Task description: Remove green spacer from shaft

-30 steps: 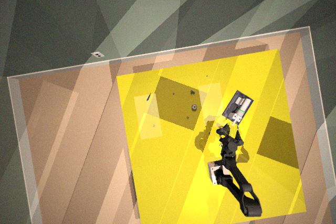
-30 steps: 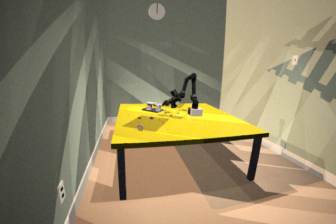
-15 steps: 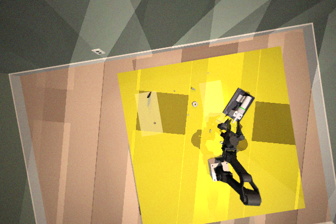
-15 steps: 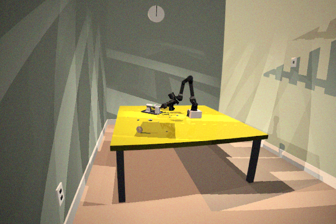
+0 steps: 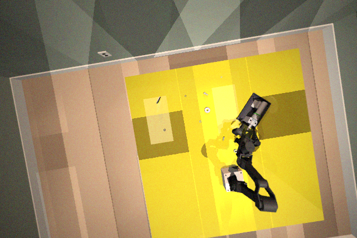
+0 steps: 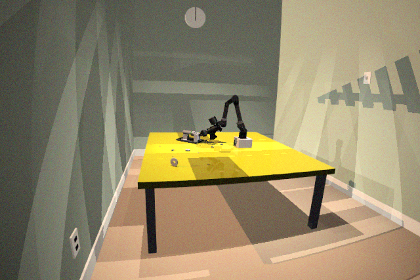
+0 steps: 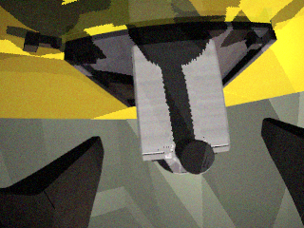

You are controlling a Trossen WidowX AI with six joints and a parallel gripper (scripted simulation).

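Right now my gripper tip is 40 mm short of the grey shaft, 50 mm to the left of it and 10 mm below it. Round my gripper tip: green spacer 60 mm ahead, 80 mm to the right, 10 mm above.
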